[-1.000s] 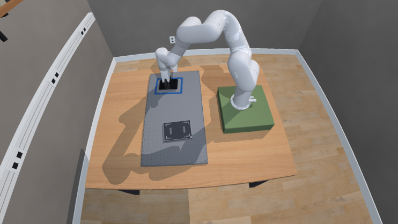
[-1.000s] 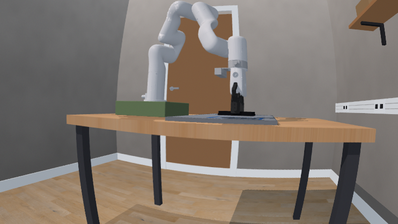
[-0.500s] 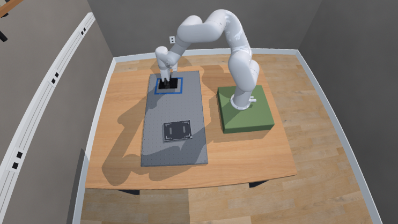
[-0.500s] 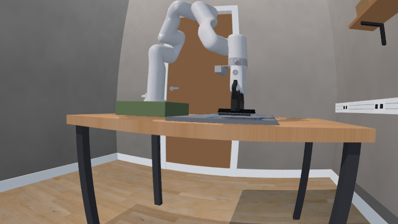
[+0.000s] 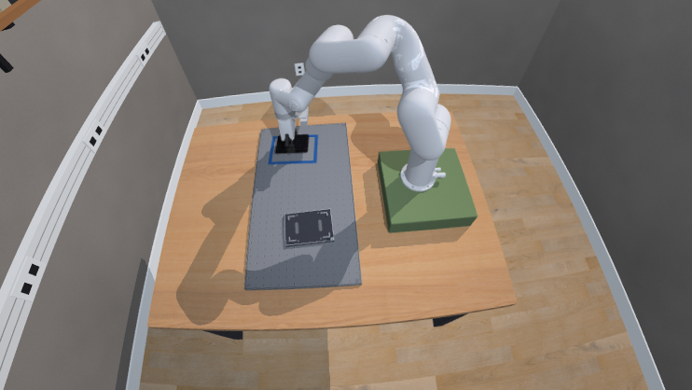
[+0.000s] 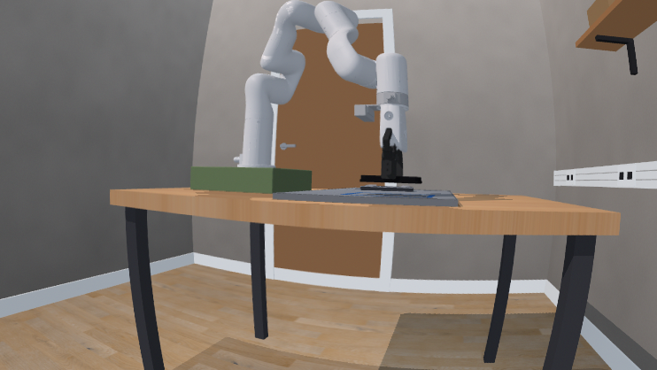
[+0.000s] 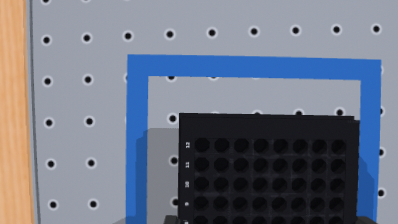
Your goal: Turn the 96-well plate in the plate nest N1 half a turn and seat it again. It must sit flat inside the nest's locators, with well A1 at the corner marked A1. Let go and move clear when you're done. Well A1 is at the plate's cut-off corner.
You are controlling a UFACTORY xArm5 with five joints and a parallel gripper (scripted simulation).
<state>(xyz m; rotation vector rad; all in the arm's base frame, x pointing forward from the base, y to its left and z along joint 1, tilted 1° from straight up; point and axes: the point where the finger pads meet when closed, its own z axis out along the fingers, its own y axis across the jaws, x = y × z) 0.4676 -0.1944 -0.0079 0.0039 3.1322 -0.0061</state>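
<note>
Right now my hand is 36 cm to the right of the plate nest N1, 8 cm past it and 4 cm above it. From my hand the other things lie so: black 96-well plate: 1 cm below.
</note>
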